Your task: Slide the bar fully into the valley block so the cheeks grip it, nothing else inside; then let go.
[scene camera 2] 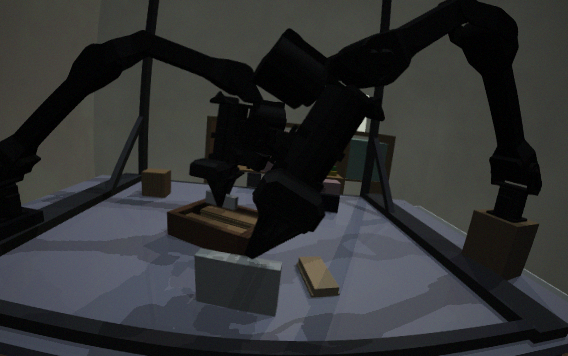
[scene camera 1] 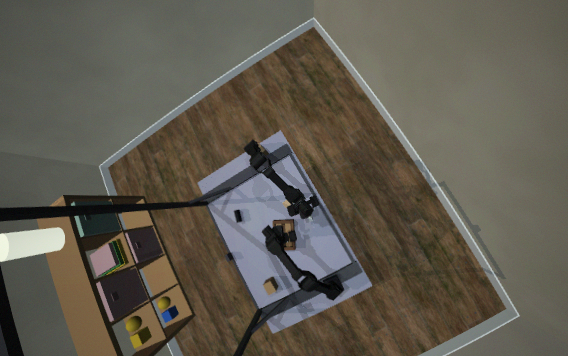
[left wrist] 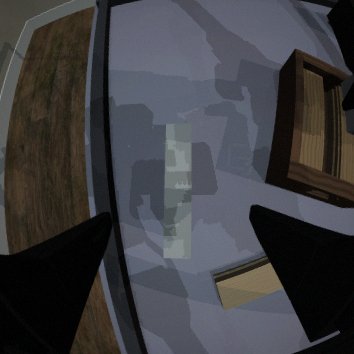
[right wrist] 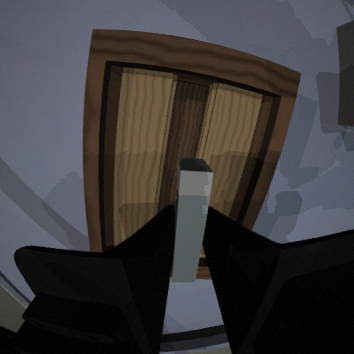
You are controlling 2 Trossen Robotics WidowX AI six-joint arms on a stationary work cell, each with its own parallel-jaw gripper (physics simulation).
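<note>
The valley block is a dark wooden frame. It holds two pale cheeks, one at the left and one at the right in the right wrist view, with a dark groove between. My right gripper is shut on a grey bar, held above the block; in the right wrist view its far end overlaps the groove and the right cheek's inner edge. Exact clearance is unclear. My left gripper is open above a grey slab standing on edge.
A pale wooden piece lies beside the slab. A wooden cube and a small black block stand farther off. Dark frame bars edge the table. The two arms are close together over the block.
</note>
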